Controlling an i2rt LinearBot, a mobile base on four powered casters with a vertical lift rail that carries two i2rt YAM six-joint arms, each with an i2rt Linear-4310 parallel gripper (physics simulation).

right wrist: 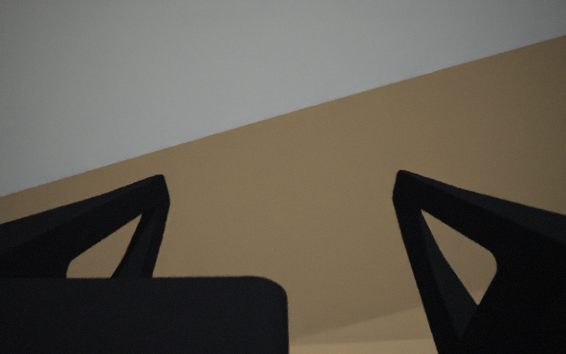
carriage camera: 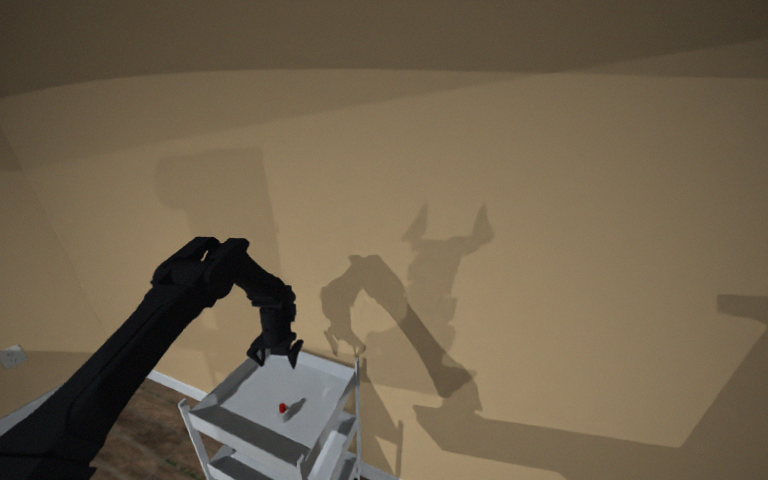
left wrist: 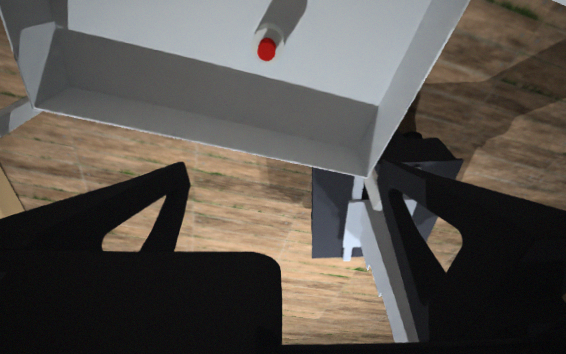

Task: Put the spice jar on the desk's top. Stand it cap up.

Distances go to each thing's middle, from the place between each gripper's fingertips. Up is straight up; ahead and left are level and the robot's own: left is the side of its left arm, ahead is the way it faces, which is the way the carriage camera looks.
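My right gripper is 87 cm above the spice jar point(left wrist: 267, 45), and it is also 68 cm to the right of the jar and 43 cm short of it.
From my left hand, I find the jar 22 cm below, with 1 cm ahead and 2 cm to the left as its other distances. Going by its middle, the spice jar is nearer to my left hand than to my right gripper.
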